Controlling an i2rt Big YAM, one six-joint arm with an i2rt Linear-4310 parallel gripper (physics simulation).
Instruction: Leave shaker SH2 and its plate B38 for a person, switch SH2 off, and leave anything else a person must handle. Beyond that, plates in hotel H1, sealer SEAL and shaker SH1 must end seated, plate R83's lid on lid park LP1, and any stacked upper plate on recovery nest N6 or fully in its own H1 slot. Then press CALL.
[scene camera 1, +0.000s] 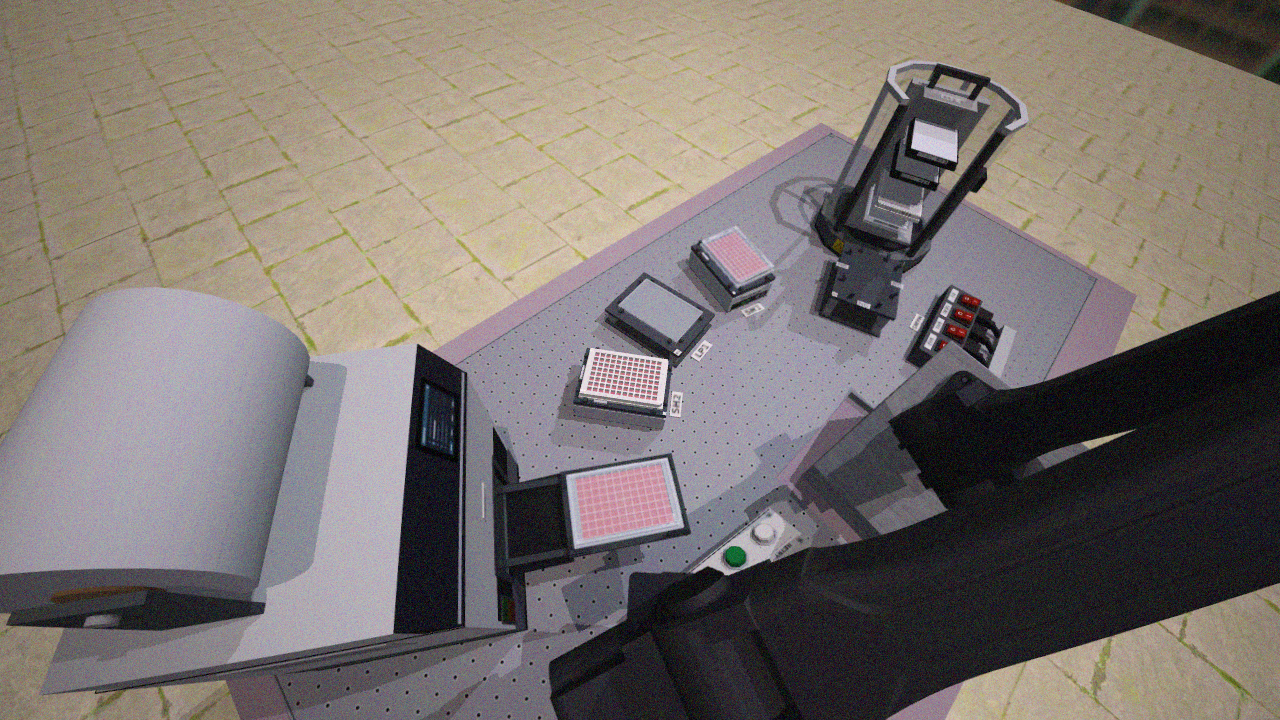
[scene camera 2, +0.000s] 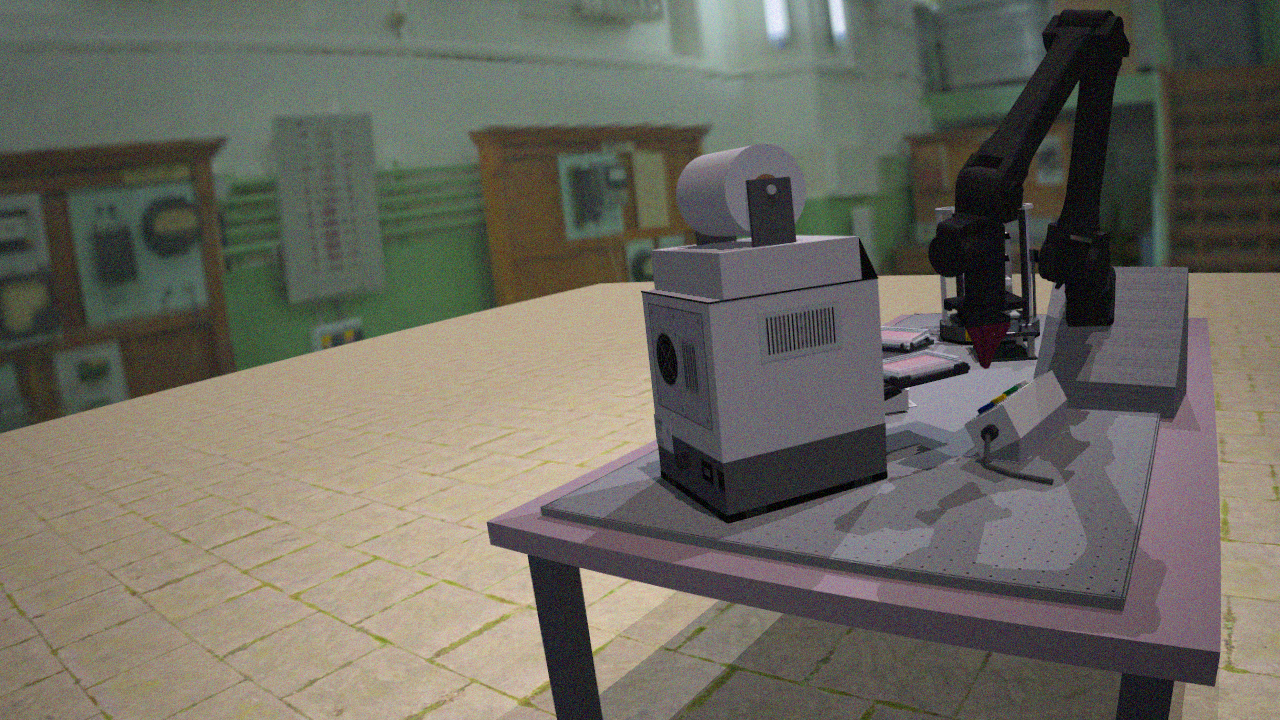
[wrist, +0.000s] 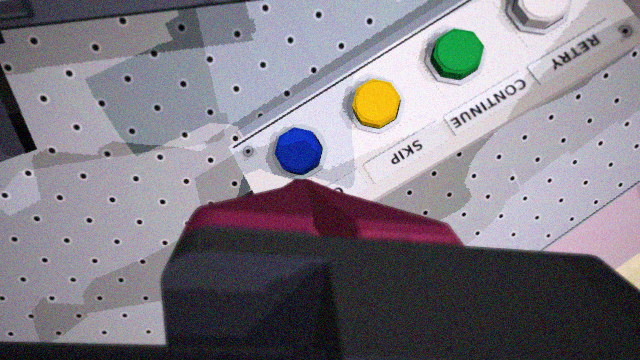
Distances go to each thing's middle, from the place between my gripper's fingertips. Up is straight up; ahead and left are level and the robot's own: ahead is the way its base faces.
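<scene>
Blue CALL button (wrist: 298, 151): my hand is 6 cm above it. Lidded plate (scene camera 1: 665, 313): 35 cm ahead of my hand, 31 cm to the right of it and 8 cm below it. From my hand, the yellow SKIP button (wrist: 375, 104) is 5 cm to the right, 6 cm below and 1 cm behind; the green CONTINUE button (wrist: 457, 53) is 10 cm to the right, with the same 6 cm below and 1 cm behind.
</scene>
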